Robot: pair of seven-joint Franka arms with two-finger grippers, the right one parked.
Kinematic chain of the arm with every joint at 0, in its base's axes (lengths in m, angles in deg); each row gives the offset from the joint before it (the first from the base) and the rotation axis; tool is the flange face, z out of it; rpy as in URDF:
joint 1: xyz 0 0 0.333 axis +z
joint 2: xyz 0 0 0 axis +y
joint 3: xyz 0 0 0.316 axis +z
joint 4: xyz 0.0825 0 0 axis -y
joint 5: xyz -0.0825 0 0.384 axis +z
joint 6: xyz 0 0 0 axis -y
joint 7: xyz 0.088 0 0 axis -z
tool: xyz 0 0 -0.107 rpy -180 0 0
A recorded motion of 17 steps. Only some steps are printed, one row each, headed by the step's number.
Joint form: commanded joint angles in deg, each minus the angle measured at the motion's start. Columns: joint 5, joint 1, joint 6, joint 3, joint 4, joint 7, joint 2.
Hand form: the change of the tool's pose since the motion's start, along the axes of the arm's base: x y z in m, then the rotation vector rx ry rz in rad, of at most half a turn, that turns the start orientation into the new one. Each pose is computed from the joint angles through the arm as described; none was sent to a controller.
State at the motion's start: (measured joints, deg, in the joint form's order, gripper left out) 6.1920 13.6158 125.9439 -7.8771 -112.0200 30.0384 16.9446
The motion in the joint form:
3: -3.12 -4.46 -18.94 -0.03 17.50 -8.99 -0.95
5: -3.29 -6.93 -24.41 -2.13 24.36 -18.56 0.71
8: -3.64 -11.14 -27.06 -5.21 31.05 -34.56 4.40
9: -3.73 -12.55 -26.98 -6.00 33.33 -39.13 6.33
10: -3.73 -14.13 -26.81 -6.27 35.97 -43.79 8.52
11: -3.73 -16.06 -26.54 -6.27 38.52 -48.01 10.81
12: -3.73 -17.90 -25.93 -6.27 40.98 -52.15 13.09
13: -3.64 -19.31 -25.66 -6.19 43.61 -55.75 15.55
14: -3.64 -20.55 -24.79 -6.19 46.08 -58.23 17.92
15: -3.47 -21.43 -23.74 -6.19 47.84 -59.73 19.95
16: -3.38 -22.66 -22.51 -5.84 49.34 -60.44 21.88
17: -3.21 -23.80 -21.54 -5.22 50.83 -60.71 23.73
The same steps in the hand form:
3: 0.0354 -0.0417 0.1220 -0.0234 0.0033 0.1269
5: 0.0464 -0.0876 0.1532 -0.0295 0.0047 0.2222
8: 0.0579 -0.1630 0.1650 -0.0498 0.0021 0.3850
9: 0.0637 -0.1861 0.1625 -0.0616 -0.0004 0.4311
10: 0.0708 -0.2060 0.1594 -0.0717 -0.0056 0.4850
11: 0.0771 -0.2277 0.1538 -0.0803 -0.0083 0.5298
12: 0.0830 -0.2490 0.1478 -0.0917 -0.0139 0.5754
13: 0.0898 -0.2642 0.1399 -0.0989 -0.0146 0.6206
14: 0.0968 -0.2788 0.1324 -0.1142 -0.0217 0.6489
15: 0.1029 -0.2892 0.1231 -0.1253 -0.0288 0.6648
16: 0.1078 -0.3014 0.1125 -0.1346 -0.0374 0.6657
17: 0.1127 -0.3101 0.1019 -0.1378 -0.0468 0.6631

